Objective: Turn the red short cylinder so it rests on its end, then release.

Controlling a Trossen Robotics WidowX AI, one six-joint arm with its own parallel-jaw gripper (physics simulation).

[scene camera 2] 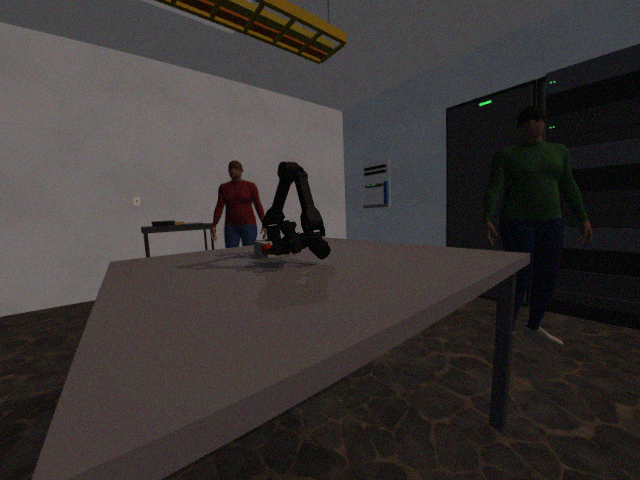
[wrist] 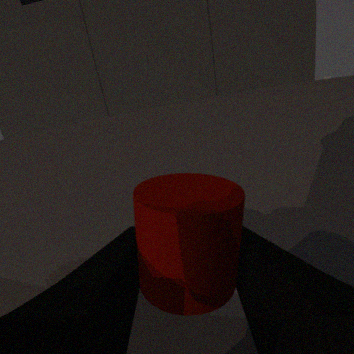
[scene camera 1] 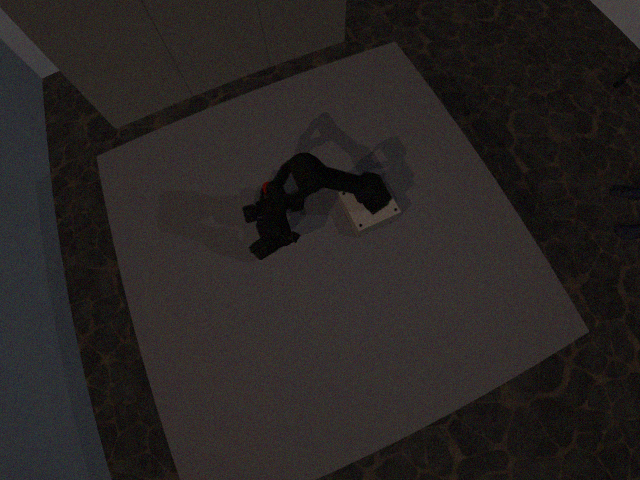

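The red short cylinder [scene camera 1: 265,187] [scene camera 2: 266,248] [wrist: 189,235] is between the fingers of my gripper [scene camera 1: 268,193] [scene camera 2: 269,250] [wrist: 185,236], which is shut on it. In the wrist view its flat round end faces up and its long axis looks about upright, with a finger on each side. In both scene views the gripper reaches out low over the table [scene camera 1: 336,335] [scene camera 2: 206,335], and the arm hides much of the cylinder. Whether the cylinder's lower end touches the table cannot be told.
The arm's pale base plate [scene camera 1: 357,219] sits on the table beside the gripper. A large panelled block [scene camera 1: 222,41] stands past one table edge. In scene camera 2 a person in red [scene camera 2: 240,201] and a person in green [scene camera 2: 532,180] stand beyond the table.
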